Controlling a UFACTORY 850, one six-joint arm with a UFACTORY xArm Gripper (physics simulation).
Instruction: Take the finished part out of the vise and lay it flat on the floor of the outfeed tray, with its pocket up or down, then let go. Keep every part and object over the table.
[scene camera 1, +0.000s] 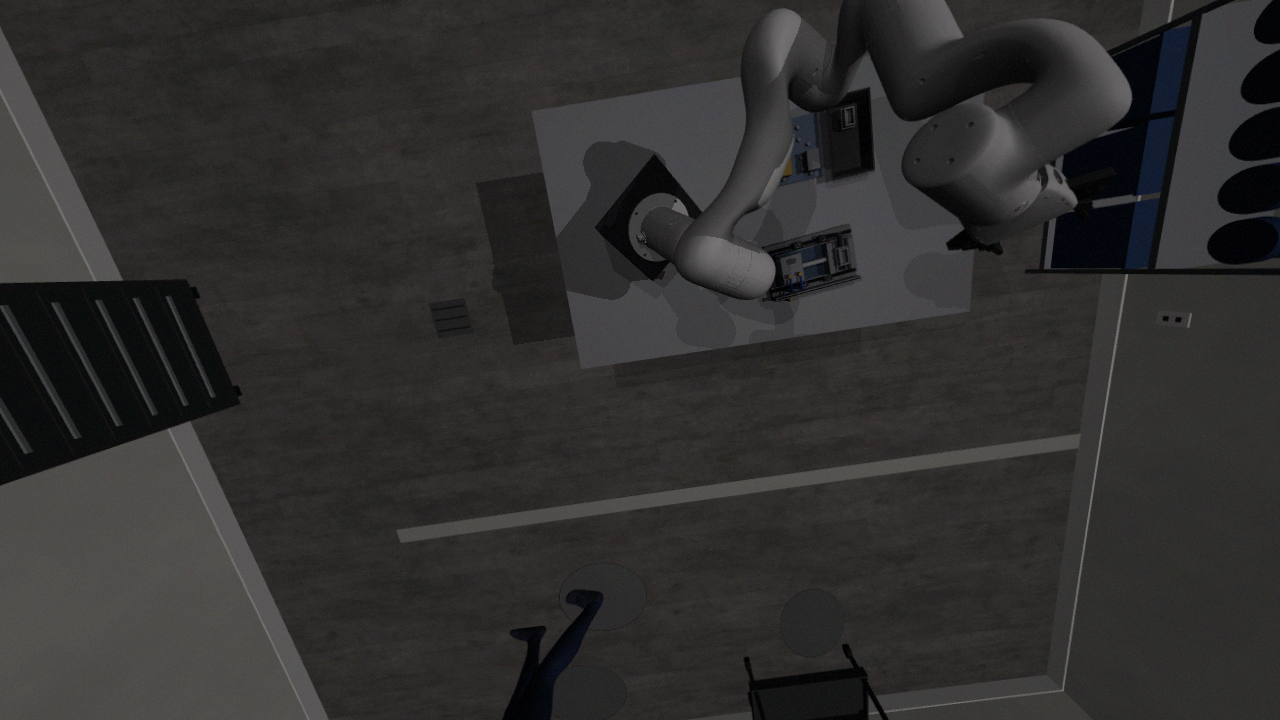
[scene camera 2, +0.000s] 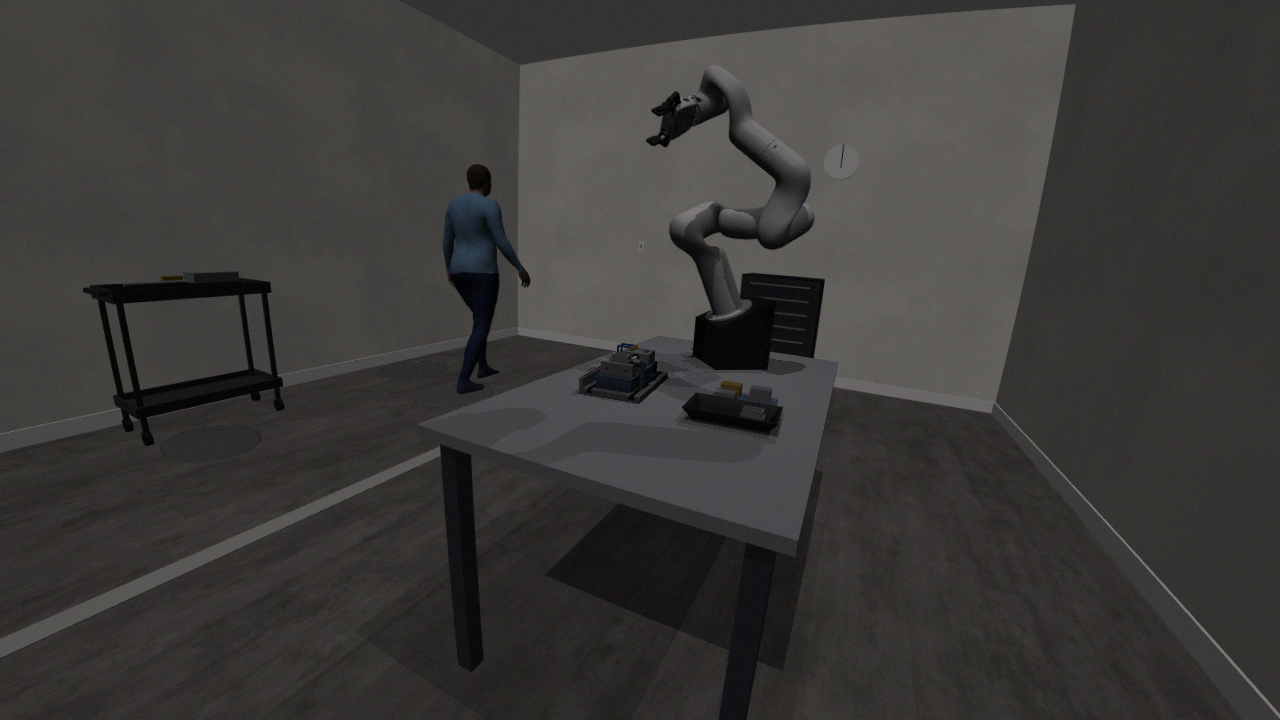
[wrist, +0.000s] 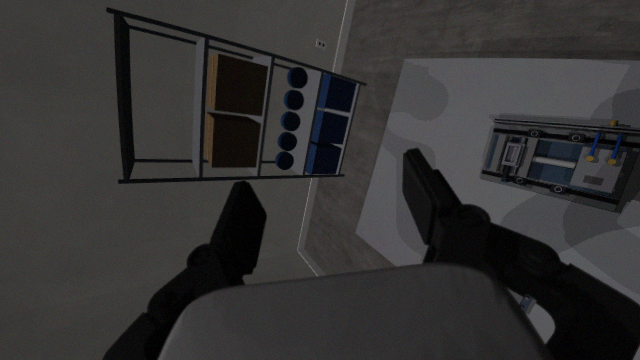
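Observation:
The vise (scene camera 1: 792, 275) (scene camera 2: 617, 380) (wrist: 595, 172) stands on the table (scene camera 1: 617, 331) (scene camera 2: 572, 465) (wrist: 450, 90). A small grey part with a rectangular pocket (wrist: 512, 154) sits between its jaws in the wrist view, at the end away from the blue handles. The dark outfeed tray (scene camera 1: 871, 134) (scene camera 2: 716, 415) stands beside the vise; another small grey pocketed part (scene camera 1: 848, 116) (scene camera 2: 754, 412) lies in it. The tray does not show in the wrist view. My gripper (scene camera 1: 1031, 211) (scene camera 2: 660, 120) (wrist: 327, 185) is open and empty, high above the table and far from the vise and tray, tilted toward the wall.
A blue fixture (scene camera 1: 805, 134) with a yellow block (scene camera 1: 788, 167) (scene camera 2: 731, 387) adjoins the tray. A tall shelf unit (scene camera 1: 1174, 134) (wrist: 201, 110) with bins stands beyond the table's end. A person (scene camera 2: 472, 232) (scene camera 1: 559, 658) and a black cart (scene camera 2: 196, 288) (scene camera 1: 810, 694) are away from the table.

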